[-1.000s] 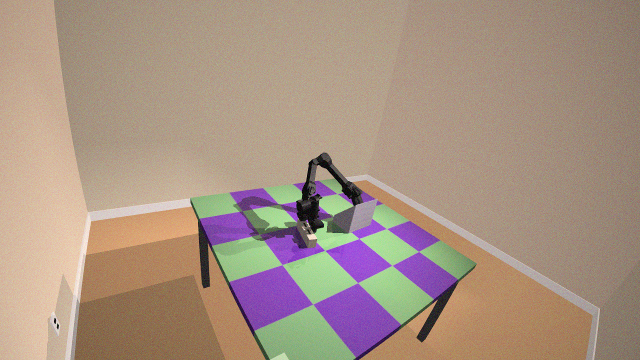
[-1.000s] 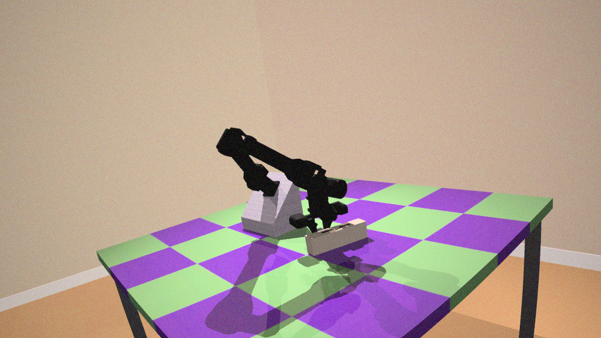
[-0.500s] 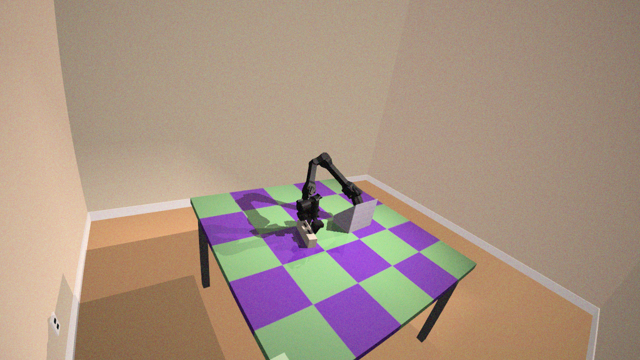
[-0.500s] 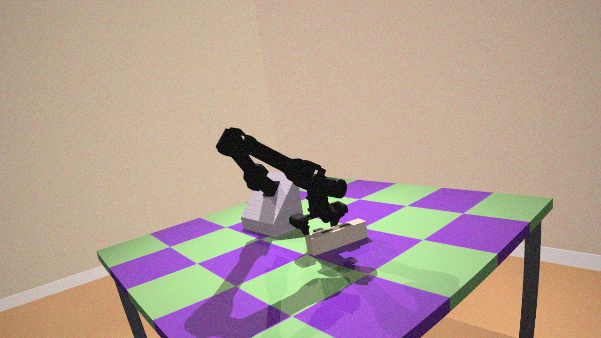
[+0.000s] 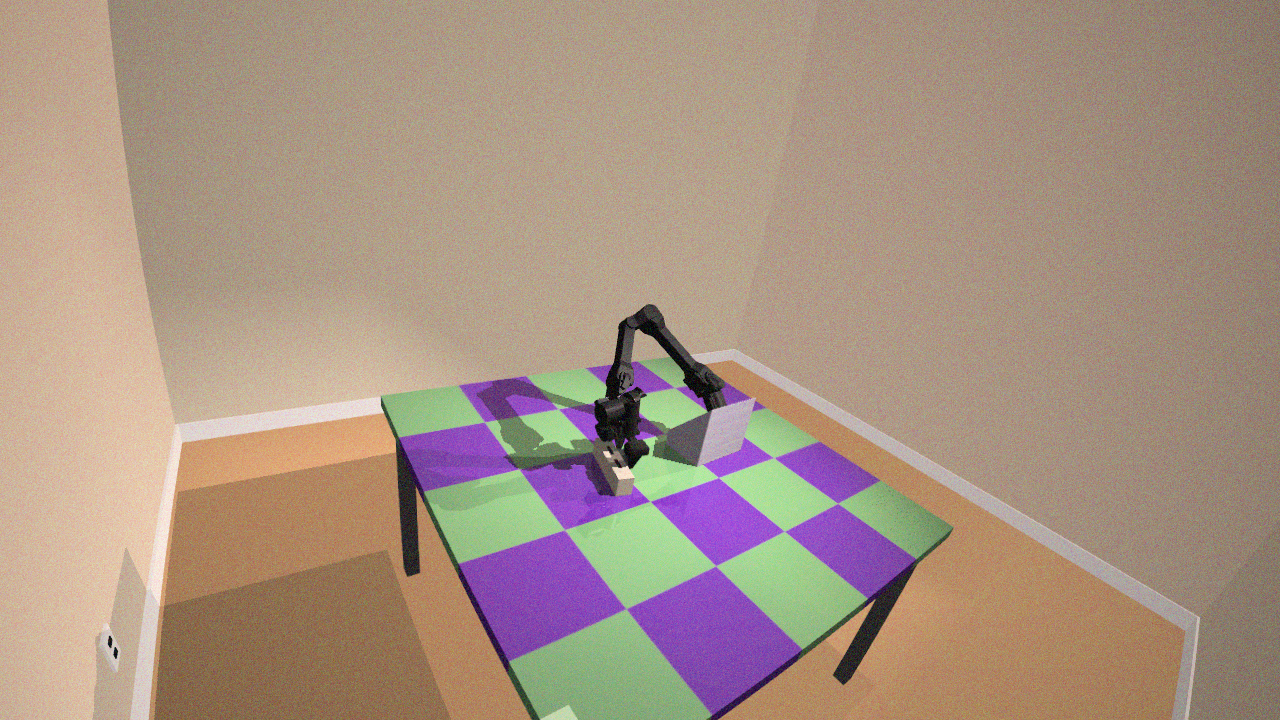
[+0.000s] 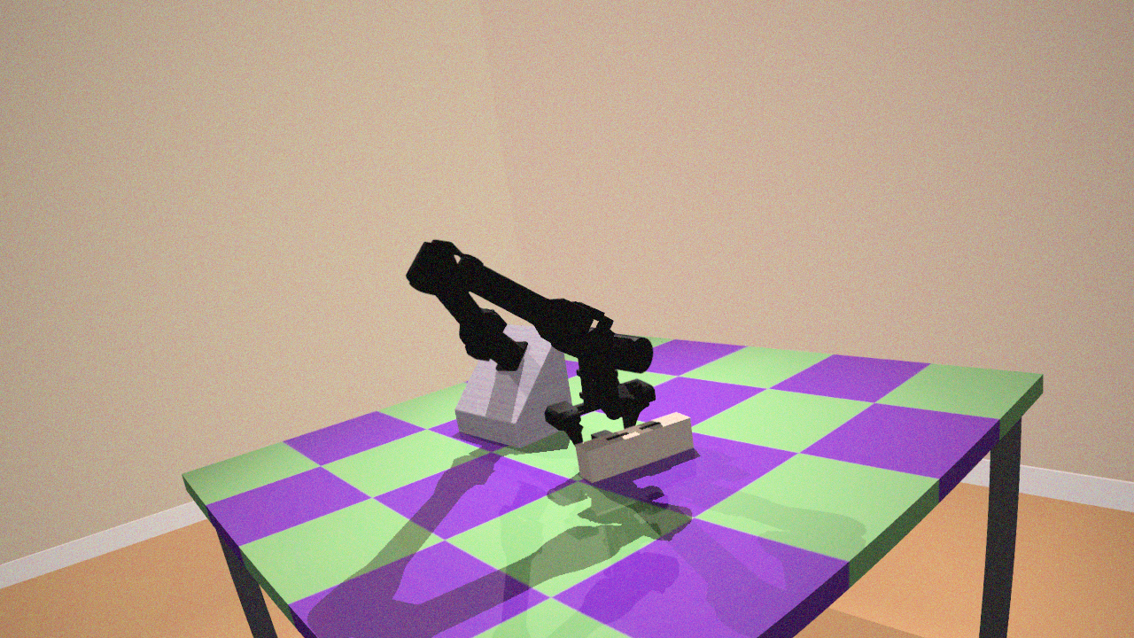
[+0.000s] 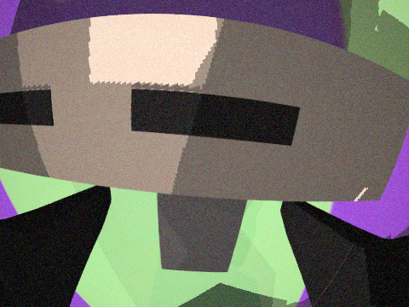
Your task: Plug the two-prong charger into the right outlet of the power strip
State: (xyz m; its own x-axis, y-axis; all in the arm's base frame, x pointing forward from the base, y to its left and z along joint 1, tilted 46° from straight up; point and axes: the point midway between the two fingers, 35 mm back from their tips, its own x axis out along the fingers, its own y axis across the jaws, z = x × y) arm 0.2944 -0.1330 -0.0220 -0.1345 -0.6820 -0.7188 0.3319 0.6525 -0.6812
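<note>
My gripper tip is now 2 cm short of the black two-prong charger, 1 cm to the left of it and 1 cm below it.
</note>
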